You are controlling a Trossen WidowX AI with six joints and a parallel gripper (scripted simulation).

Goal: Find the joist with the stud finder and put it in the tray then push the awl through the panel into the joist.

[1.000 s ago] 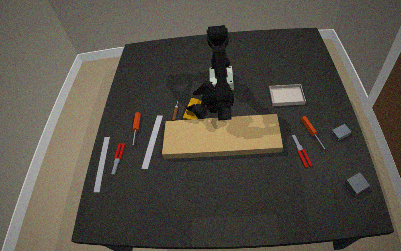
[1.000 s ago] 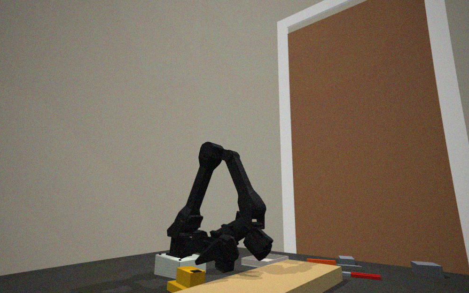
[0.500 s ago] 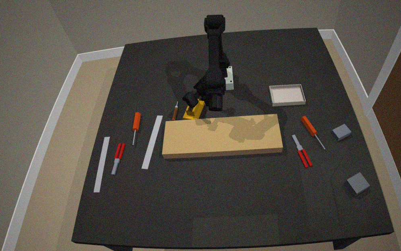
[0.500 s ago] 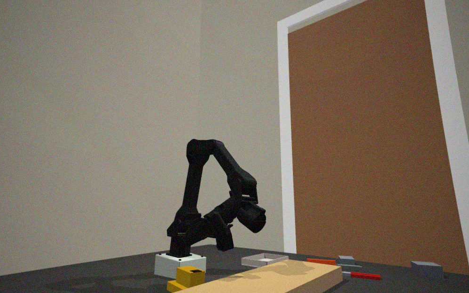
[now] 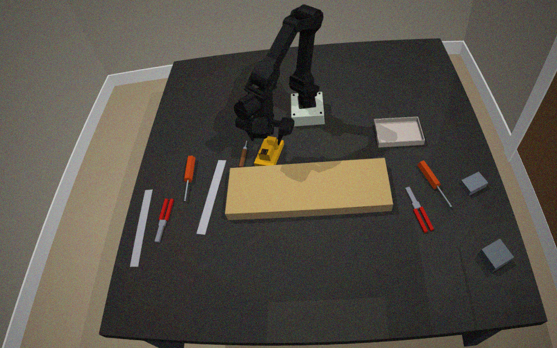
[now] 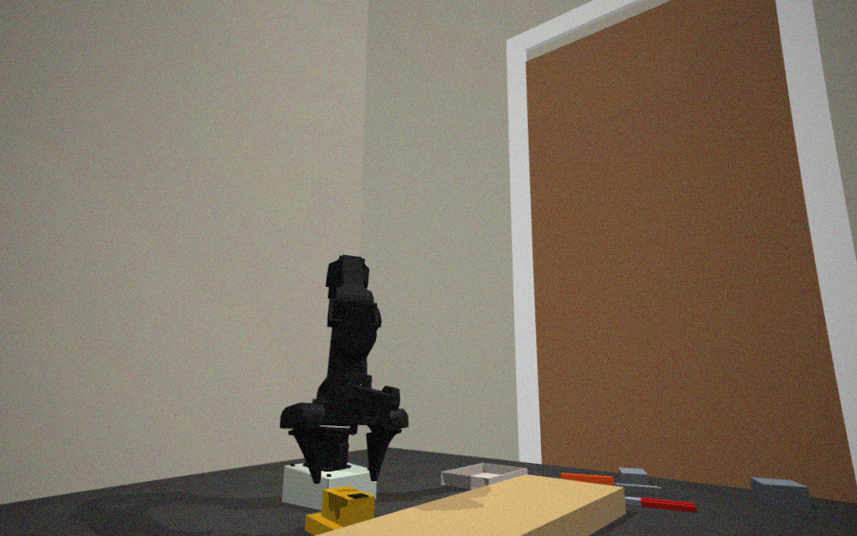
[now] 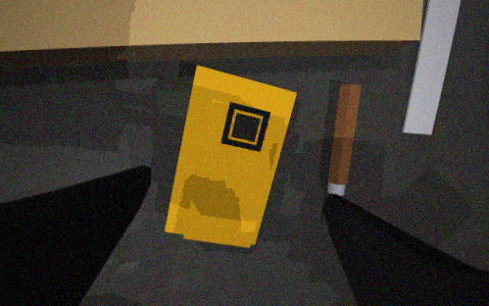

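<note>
Now: the yellow stud finder 10 mm ahead of my gripper tip and 30 mm below it. Also, from my gripper tip: white tray (30 mm behind, 470 mm to the left, 60 mm below); awl (30 mm behind, 90 mm to the right, 60 mm below).
</note>
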